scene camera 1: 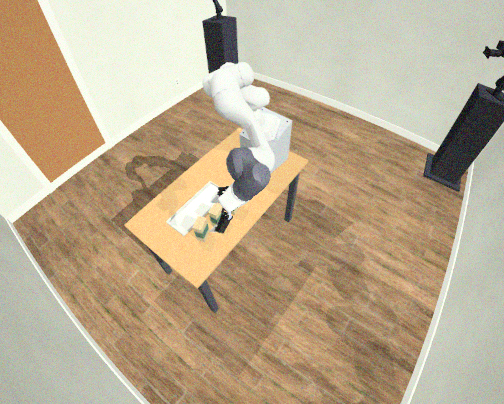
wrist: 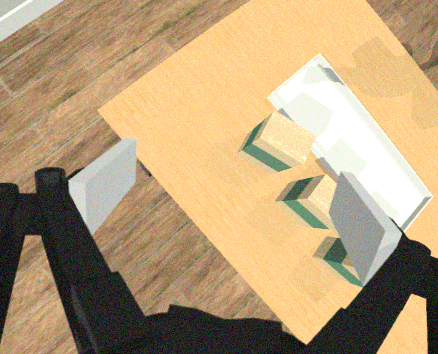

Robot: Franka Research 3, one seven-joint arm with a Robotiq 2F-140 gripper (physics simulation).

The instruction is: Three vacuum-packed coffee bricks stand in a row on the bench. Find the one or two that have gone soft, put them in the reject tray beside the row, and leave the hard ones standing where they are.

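Note:
Three tan coffee bricks with green bands stand in a row on the bench. In the wrist view the far brick [wrist: 282,140] stands whole in sight, the middle brick [wrist: 312,200] is partly behind a finger pad, and the third brick [wrist: 336,255] is largely hidden by that finger. In the scene view two bricks show, an end brick [scene camera 1: 201,227] and the middle brick [scene camera 1: 216,214]. The white reject tray [scene camera 1: 174,223] [wrist: 387,148] lies alongside the row; no brick shows in it. My gripper [scene camera 1: 223,206] [wrist: 235,176] is wide open and empty, above the bench near the row.
The wooden bench [scene camera 1: 200,260] [wrist: 200,125] carries the bricks and tray. A grey box-shaped base [scene camera 1: 282,145] stands at its far end under the arm. Dark pedestals [scene camera 1: 221,45] [scene camera 1: 462,135] stand on the floor away from the bench.

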